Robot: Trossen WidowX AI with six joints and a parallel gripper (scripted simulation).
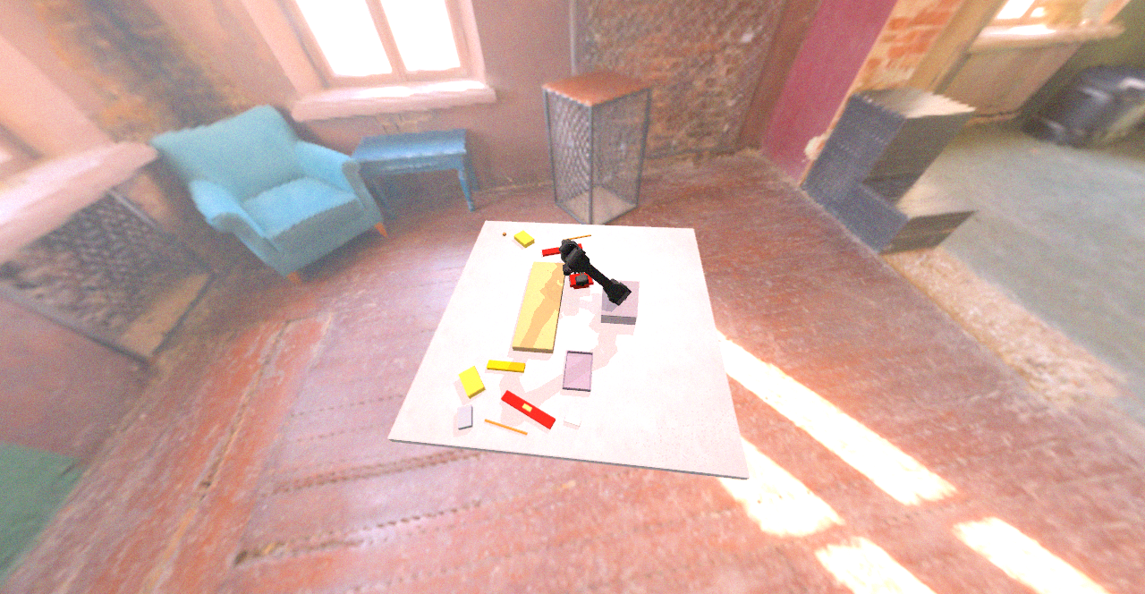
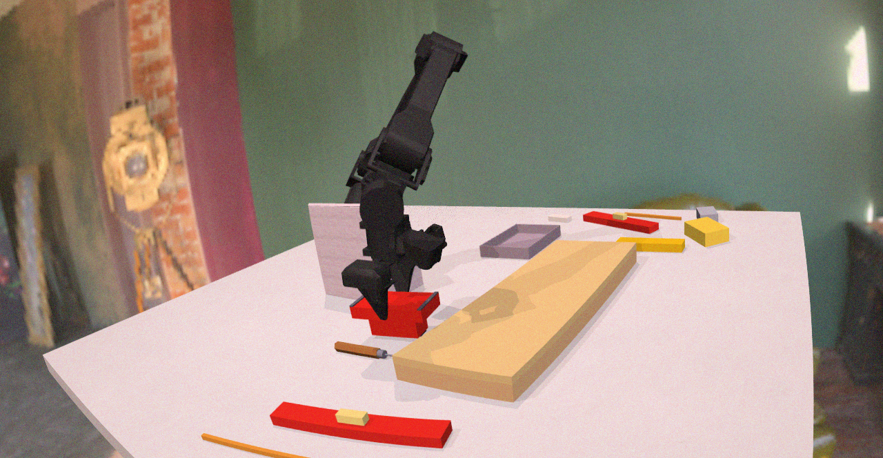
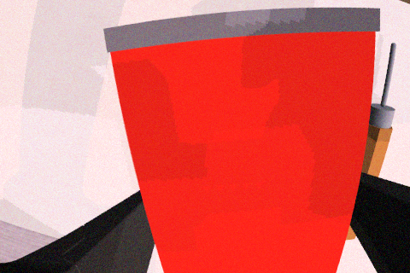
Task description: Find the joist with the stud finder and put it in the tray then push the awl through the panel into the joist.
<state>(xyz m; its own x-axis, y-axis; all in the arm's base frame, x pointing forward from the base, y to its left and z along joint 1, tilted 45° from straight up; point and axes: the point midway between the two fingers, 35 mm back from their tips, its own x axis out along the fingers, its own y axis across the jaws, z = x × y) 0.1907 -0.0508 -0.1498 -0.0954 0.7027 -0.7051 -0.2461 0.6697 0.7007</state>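
Now: the square light 3 cm ahead of my gripper tip, 1 cm to the left of it and 4 cm below it. From my gripper tip the other things lie so: awl 2 cm ahead, 8 cm to the right, 4 cm below; then red stud finder 2 cm ahead, 2 cm below; then grey tray 3 cm behind, 47 cm to the left, 3 cm below.
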